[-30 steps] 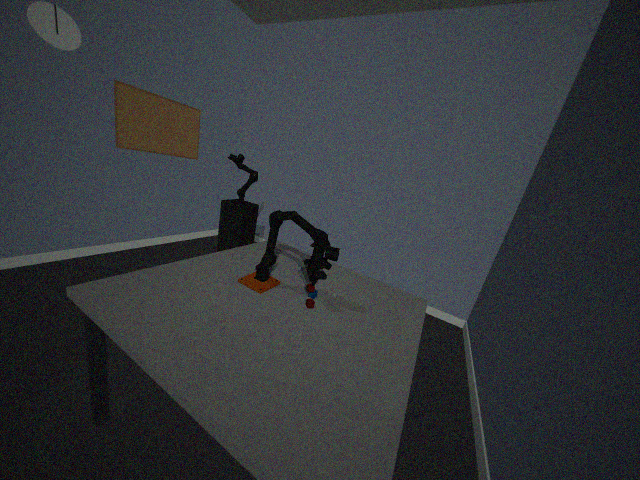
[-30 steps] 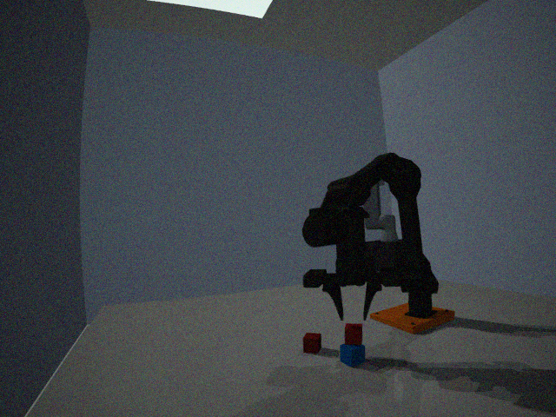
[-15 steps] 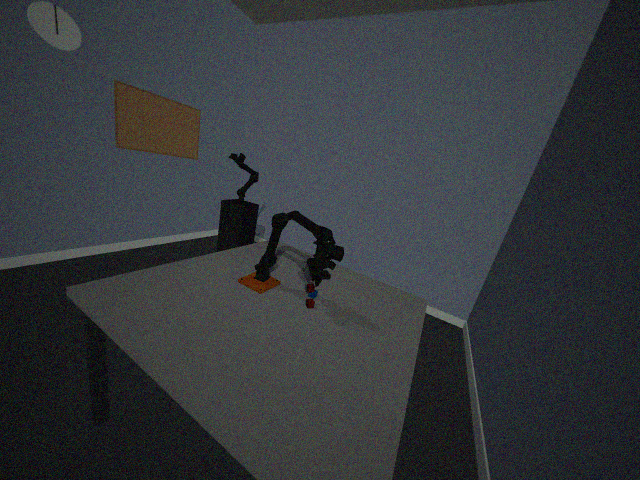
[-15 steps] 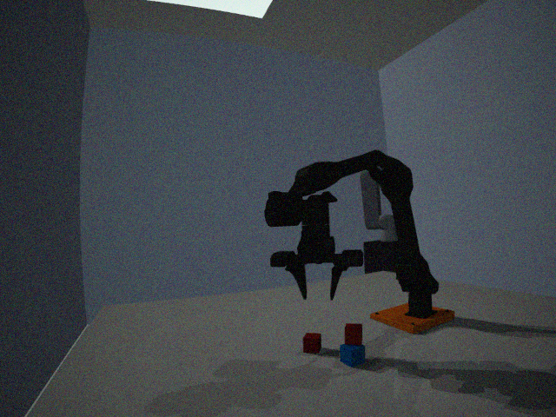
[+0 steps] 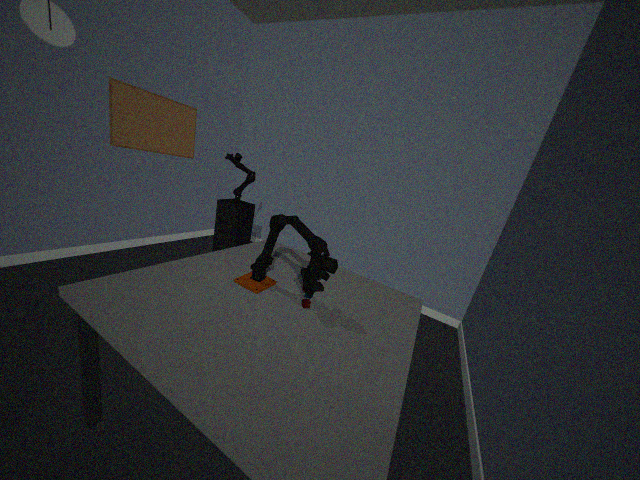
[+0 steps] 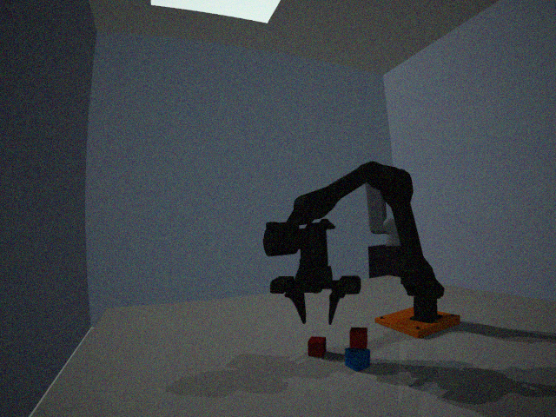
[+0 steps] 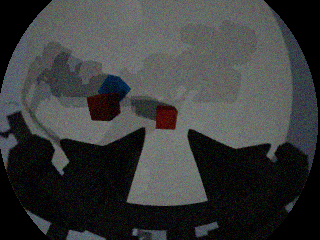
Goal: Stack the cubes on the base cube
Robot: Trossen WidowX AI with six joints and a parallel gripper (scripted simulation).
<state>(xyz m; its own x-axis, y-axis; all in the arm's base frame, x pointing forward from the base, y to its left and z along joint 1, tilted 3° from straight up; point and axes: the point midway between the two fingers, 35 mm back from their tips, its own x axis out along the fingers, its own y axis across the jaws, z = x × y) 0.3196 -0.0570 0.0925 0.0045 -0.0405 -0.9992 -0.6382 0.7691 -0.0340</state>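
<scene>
The red cube lies 90 mm to the left of my gripper tip, 40 mm behind it and 20 mm below it. Also, from my gripper tip: blue base cube (100 mm to the left, 50 mm below, 20 mm behind).
</scene>
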